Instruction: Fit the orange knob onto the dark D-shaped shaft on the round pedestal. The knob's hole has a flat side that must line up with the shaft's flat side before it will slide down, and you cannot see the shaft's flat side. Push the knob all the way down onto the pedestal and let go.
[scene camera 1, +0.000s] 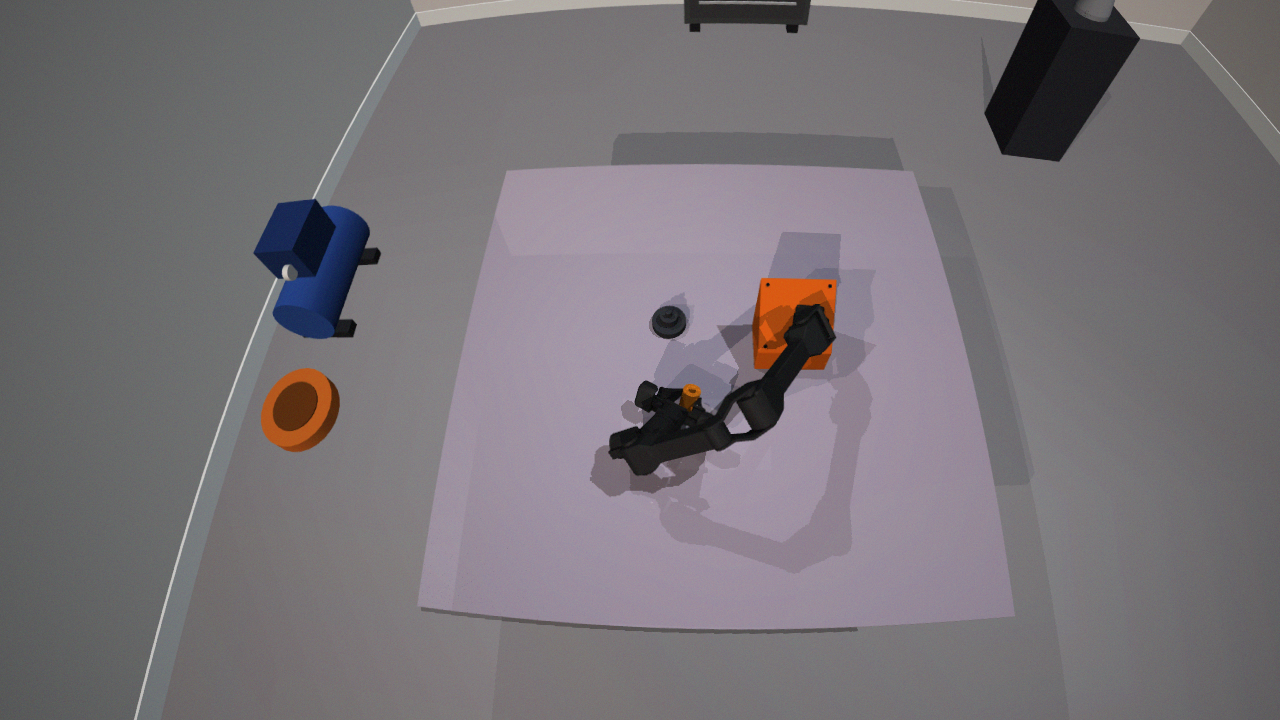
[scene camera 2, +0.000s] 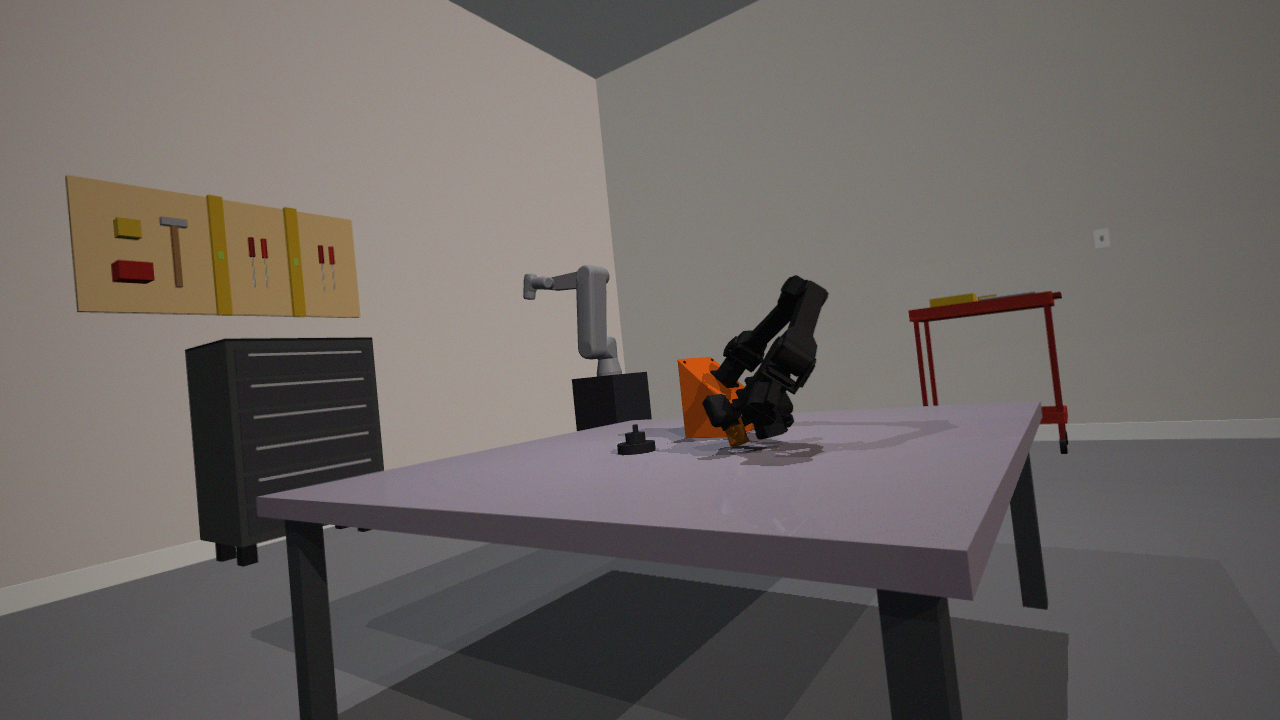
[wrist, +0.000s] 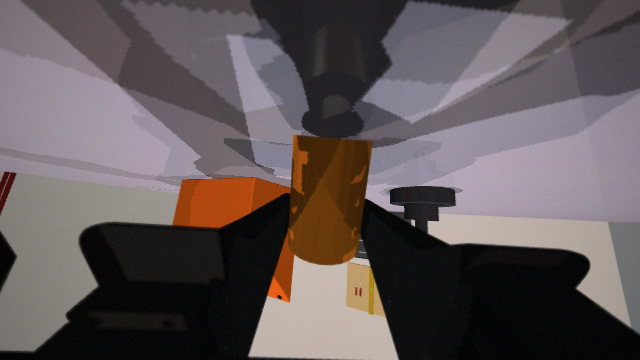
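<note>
Visible here is my gripper (scene camera 2: 731, 427), with scene camera 1 showing the gripper (scene camera 1: 691, 394) and the wrist view showing the gripper (wrist: 325, 202) as well. An orange knob (wrist: 329, 176) is present. A short shaft (scene camera 1: 668, 322) is visible, and the wrist view shows the shaft (wrist: 421, 203) as well.
</note>
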